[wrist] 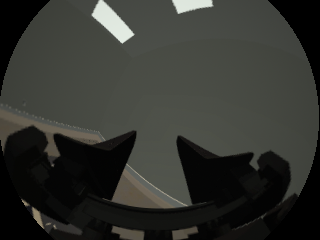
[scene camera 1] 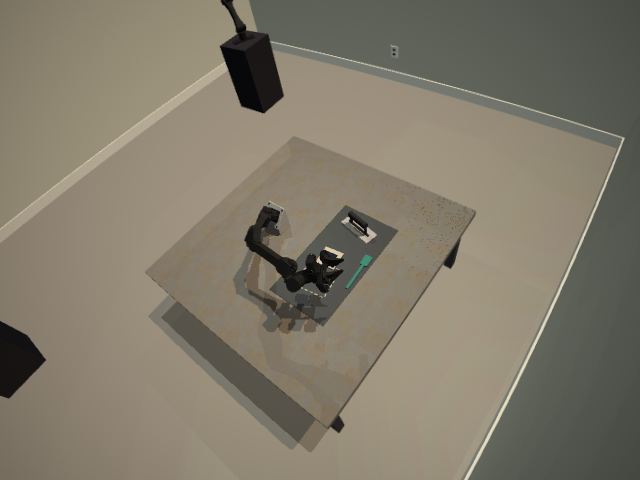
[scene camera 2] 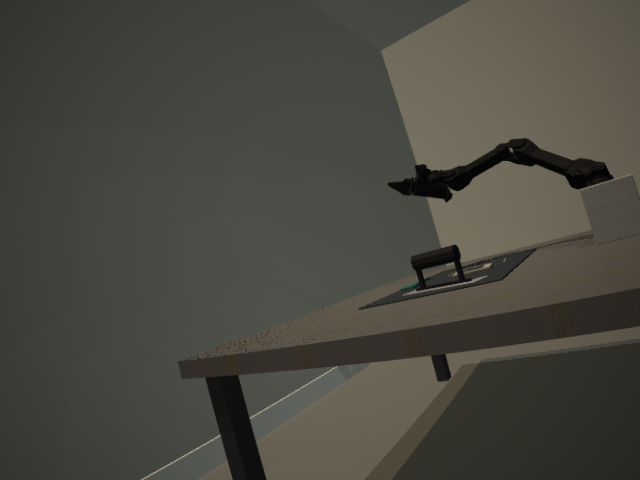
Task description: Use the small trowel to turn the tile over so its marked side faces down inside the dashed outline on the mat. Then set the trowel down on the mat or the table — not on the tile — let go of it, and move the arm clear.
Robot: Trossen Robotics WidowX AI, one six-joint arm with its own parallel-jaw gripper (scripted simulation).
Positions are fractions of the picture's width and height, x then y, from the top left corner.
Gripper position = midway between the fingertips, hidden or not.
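The gripper (scene camera 1: 0.54, 0.55), (scene camera 2: 0.61, 0.38), (wrist: 0.49, 0.57): open, grasping nothing. Dark mat (scene camera 1: 0.53, 0.49), (scene camera 2: 0.78, 0.57). Black-handled float (scene camera 2: 0.70, 0.53).
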